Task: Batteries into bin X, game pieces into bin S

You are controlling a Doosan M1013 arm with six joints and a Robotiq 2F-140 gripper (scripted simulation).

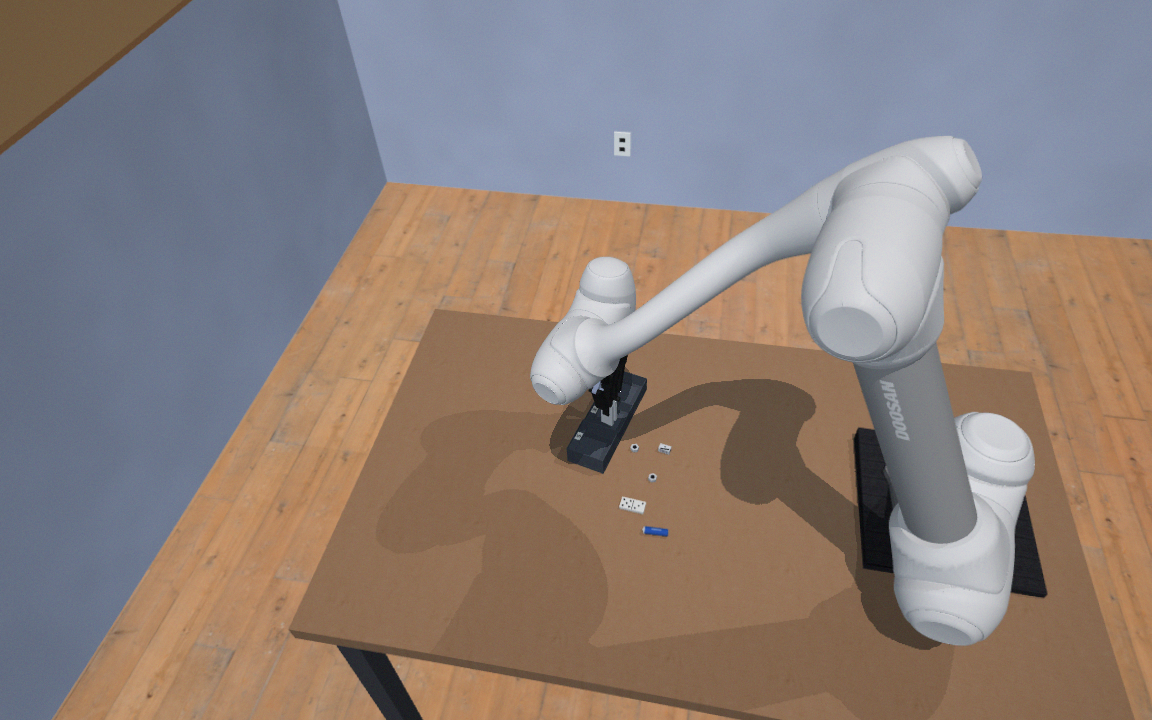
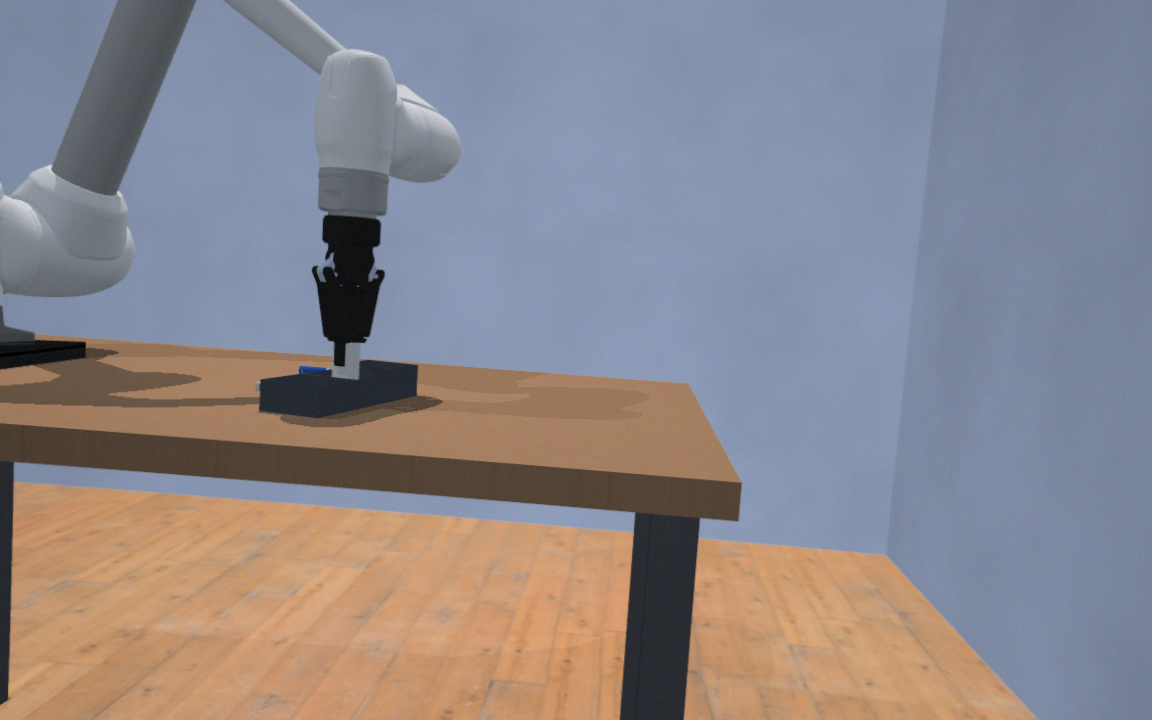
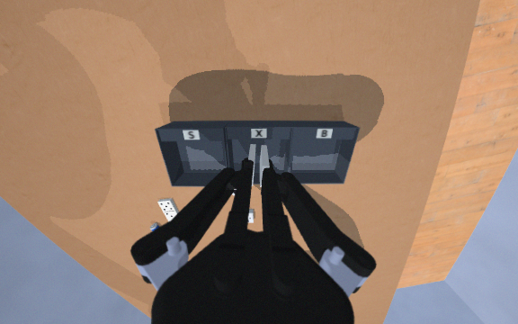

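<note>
The dark three-part bin lies 30 mm below my hand. The rest, counted from my hand: blue battery 120 mm behind, 260 mm to the left, 40 mm below; then white domino 70 mm behind, 200 mm to the left, 40 mm below.
</note>
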